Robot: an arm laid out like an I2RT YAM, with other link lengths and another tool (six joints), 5 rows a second.
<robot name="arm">
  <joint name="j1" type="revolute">
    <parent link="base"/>
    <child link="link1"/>
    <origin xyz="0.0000 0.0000 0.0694"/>
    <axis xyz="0 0 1"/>
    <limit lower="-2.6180" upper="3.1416"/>
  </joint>
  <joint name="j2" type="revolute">
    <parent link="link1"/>
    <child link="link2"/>
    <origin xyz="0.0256 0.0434 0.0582"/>
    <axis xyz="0 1 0"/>
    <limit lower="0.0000" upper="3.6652"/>
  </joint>
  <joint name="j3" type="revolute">
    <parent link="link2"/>
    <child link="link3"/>
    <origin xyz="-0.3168 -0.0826 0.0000"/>
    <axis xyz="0 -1 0"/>
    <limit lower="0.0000" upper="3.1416"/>
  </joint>
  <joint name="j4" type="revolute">
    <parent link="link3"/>
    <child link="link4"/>
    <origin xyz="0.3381 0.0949 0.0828"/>
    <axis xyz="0 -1 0"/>
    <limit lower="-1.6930" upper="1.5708"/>
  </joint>
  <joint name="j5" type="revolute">
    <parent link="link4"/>
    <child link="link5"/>
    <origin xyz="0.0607 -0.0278 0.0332"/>
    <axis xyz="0 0 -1"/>
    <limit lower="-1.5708" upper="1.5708"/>
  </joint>
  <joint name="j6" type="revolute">
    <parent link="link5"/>
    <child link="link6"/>
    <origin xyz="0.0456 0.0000 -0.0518"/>
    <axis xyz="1 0 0"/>
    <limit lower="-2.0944" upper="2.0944"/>
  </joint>
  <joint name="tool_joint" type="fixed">
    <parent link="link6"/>
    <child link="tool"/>
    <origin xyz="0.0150 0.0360 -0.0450" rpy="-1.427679 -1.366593 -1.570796"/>
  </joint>
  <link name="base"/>
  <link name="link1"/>
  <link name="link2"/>
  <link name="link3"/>
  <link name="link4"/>
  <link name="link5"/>
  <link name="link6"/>
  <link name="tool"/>
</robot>
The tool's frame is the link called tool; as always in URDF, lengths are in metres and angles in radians.
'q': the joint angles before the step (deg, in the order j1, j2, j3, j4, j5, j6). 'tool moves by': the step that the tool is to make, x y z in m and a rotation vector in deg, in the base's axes. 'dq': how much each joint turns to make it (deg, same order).
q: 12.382, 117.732, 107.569, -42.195, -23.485, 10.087
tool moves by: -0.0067, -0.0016, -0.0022, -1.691, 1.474, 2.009
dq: 0.153, 0.007, 0.013, -2.804, -0.022, -2.492
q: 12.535, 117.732, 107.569, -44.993, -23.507, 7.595
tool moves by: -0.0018, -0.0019, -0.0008, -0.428, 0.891, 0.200
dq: -0.129, 0.018, -0.035, -1.083, 0.001, -0.435
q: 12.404, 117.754, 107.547, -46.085, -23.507, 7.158
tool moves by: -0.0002, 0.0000, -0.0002, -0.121, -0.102, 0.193
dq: 0.023, -0.005, -0.012, -0.015, 0.022, -0.239
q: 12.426, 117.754, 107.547, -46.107, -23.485, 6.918
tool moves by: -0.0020, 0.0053, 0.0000, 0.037, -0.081, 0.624
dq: 0.608, 0.002, -0.002, 0.090, -0.024, -0.003
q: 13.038, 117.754, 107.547, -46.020, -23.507, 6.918
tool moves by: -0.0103, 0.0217, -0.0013, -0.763, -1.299, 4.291
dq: 2.713, 0.006, 0.006, 0.241, 0.001, -2.074
